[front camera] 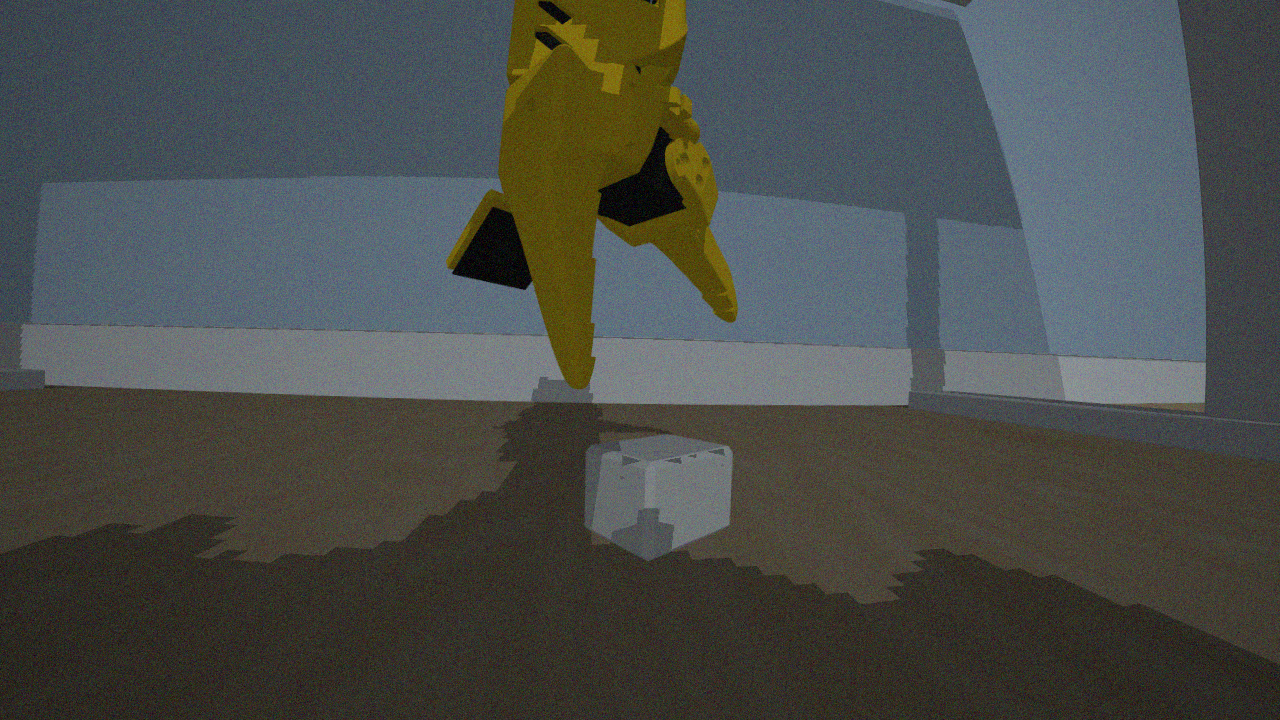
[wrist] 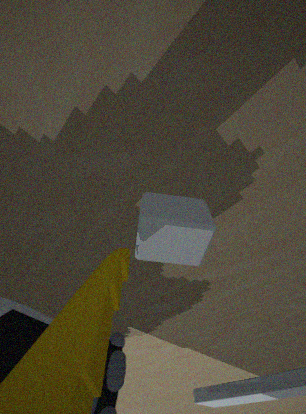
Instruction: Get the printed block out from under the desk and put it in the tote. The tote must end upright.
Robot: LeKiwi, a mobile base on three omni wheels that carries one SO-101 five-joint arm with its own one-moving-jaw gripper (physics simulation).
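Places are measured from the arm's base along level axes (x back, y down, z right), in millimetres.
Where they show: hand, its tool point: [front camera: 584, 373] [wrist: 128, 260].
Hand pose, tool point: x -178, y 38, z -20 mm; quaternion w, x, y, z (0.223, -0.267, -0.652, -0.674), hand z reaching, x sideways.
Note:
After its pixels a point has its place.
The printed block [front camera: 689, 494] @[x -169, y 72, z 14 mm] [wrist: 175, 245] @[x -184, y 61, z 5 mm], a pale grey cube with rounded edges, rests on the floor, partly in shadow. My gripper [front camera: 655, 351] @[x -178, y 37, z -20 mm] is open and empty, with its jaws spread apart above the floor; both tips show higher than the block in the front view. In the wrist view the fixed jaw [wrist: 82, 335] comes up from the lower left, its tip just left of and below the block's image, with a small gap between them. The moving jaw is out of the wrist picture. The tote does not show in either view.
A grey floor-level bar [front camera: 1074, 425] @[x -386, y 83, z 405 mm] [wrist: 250, 391] @[x -57, y 70, z 449 mm] runs at the right in the front view and at the lower right in the wrist view. A dark upright panel [front camera: 1244, 205] @[x -277, y -92, z 435 mm] stands at the far right. A blue-grey wall with a pale baseboard [front camera: 268, 362] @[x -543, y 48, z -505 mm] is behind.

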